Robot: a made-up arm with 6 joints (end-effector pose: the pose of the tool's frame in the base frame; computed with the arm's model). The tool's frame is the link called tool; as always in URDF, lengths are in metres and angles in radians. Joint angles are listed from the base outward.
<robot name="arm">
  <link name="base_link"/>
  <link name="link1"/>
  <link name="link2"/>
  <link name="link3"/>
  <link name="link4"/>
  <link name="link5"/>
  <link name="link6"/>
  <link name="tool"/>
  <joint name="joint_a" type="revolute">
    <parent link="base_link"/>
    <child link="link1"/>
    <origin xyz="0 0 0.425"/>
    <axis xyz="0 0 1"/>
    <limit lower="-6.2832" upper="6.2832" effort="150" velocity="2.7"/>
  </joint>
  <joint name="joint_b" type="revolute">
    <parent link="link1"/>
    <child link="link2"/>
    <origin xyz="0 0 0" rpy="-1.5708 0 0"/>
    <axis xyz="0 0 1"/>
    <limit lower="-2.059" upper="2.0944" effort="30" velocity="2.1"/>
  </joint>
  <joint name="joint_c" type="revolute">
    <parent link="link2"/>
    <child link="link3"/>
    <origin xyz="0.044 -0.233 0"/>
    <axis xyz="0 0 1"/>
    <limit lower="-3.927" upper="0.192" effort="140" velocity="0.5"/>
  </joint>
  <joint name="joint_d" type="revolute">
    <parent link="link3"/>
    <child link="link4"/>
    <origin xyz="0.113 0.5 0" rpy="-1.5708 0 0"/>
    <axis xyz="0 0 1"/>
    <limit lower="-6.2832" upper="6.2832" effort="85" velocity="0.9"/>
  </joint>
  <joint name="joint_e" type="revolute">
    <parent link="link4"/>
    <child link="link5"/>
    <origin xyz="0 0 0" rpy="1.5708 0 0"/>
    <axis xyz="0 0 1"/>
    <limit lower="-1.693" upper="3.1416" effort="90" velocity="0.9"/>
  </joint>
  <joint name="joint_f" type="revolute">
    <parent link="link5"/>
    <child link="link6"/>
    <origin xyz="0.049 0.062 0" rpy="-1.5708 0 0"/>
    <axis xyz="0 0 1"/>
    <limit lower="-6.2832" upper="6.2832" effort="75" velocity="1.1"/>
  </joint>
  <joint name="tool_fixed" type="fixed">
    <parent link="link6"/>
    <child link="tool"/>
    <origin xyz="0 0 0"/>
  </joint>
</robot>
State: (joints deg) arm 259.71 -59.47 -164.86 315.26 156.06 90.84
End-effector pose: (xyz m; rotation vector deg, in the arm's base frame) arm 0.0493 0.5473 0.8684 79.24 128.60 -92.65
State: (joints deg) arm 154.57 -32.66 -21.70 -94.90 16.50 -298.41
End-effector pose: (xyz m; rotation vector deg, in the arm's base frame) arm -0.4114 0.1632 0.4006 -0.75 -130.75 -50.36
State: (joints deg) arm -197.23 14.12 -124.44 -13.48 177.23 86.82
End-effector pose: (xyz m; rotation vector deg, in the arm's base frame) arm -0.4652 0.1570 0.8518 102.63 62.79 53.29
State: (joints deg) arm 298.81 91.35 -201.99 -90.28 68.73 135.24
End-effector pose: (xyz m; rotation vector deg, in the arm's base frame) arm 0.3137 -0.6534 0.6817 -13.00 -93.97 90.47
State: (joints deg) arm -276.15 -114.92 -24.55 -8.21 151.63 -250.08
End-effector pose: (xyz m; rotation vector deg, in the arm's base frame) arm 0.0150 0.0421 0.7497 161.40 -47.63 8.95
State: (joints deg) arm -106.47 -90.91 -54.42 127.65 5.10 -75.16
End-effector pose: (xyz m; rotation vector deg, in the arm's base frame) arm -0.0377 -0.0068 0.9801 11.83 -37.36 123.35
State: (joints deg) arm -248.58 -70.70 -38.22 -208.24 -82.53 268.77
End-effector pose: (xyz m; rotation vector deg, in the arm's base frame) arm -0.0476 0.2091 0.7429 -144.39 -25.07 -31.06
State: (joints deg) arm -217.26 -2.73 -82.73 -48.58 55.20 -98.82
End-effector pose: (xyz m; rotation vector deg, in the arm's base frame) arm -0.4786 0.3857 0.7118 -87.88 105.77 56.43
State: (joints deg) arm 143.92 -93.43 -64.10 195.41 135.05 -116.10
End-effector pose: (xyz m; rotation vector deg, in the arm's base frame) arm 0.1917 -0.1139 0.9806 74.88 86.36 21.58
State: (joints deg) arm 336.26 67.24 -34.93 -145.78 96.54 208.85
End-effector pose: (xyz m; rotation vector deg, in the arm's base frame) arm 0.0624 -0.0687 -0.0733 104.85 -73.99 81.35
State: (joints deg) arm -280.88 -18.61 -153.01 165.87 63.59 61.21
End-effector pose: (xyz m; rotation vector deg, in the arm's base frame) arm -0.0257 -0.0903 1.2465 0.03 -67.72 115.44
